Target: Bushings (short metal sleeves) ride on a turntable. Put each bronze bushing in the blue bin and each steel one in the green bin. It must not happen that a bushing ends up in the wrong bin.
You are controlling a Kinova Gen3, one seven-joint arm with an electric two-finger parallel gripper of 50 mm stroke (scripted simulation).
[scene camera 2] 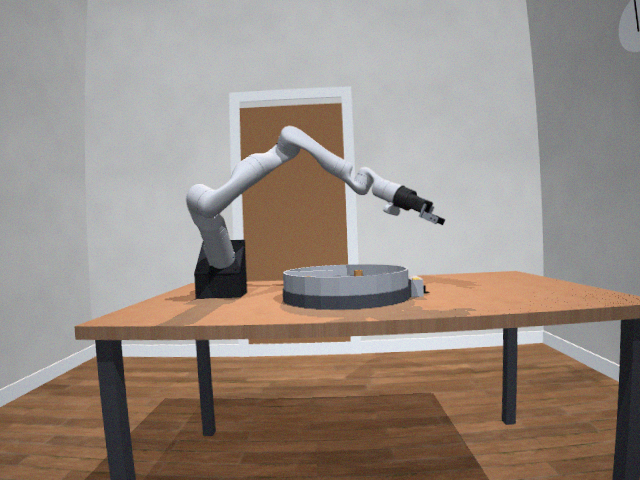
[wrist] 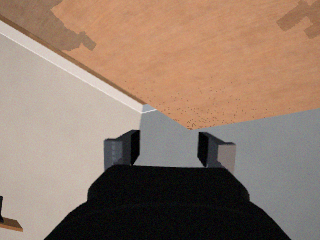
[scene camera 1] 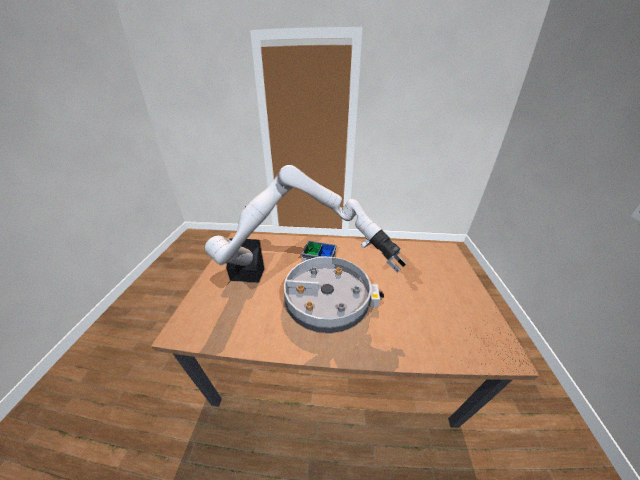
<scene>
I see my gripper and a grey turntable.
My gripper is seen too in the wrist view.
</scene>
